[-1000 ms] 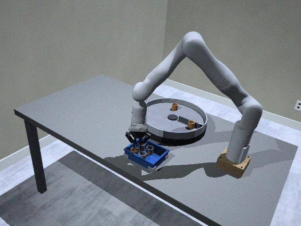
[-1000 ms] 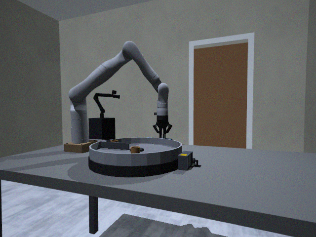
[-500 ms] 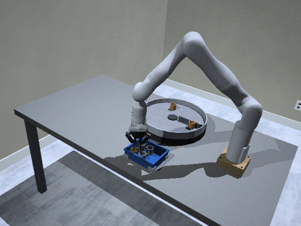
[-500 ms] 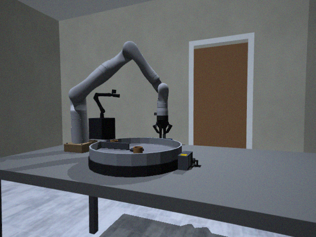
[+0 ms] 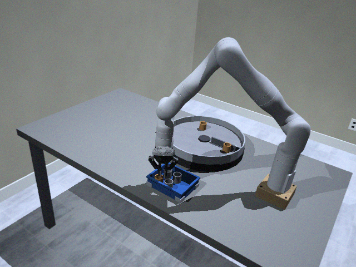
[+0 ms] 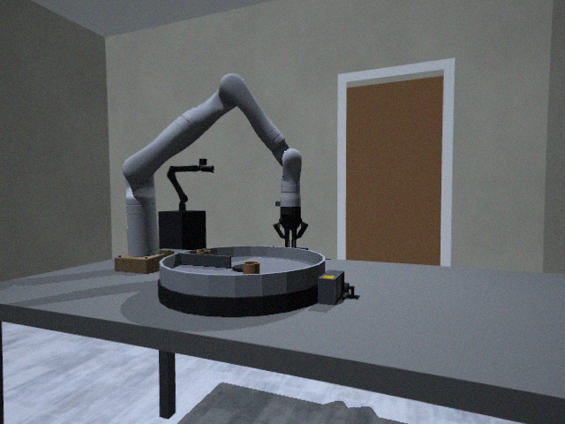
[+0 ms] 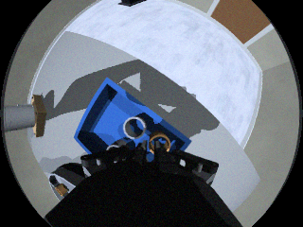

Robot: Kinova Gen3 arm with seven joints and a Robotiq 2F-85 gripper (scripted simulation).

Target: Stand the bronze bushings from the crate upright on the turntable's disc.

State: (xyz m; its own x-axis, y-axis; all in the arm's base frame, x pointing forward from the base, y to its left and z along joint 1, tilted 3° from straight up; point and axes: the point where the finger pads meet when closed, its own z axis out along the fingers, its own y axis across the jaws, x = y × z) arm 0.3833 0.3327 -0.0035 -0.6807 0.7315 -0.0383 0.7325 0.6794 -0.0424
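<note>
My hand is 380 mm to the left of the turntable disc, 80 mm short of it and 10 mm above it.
</note>
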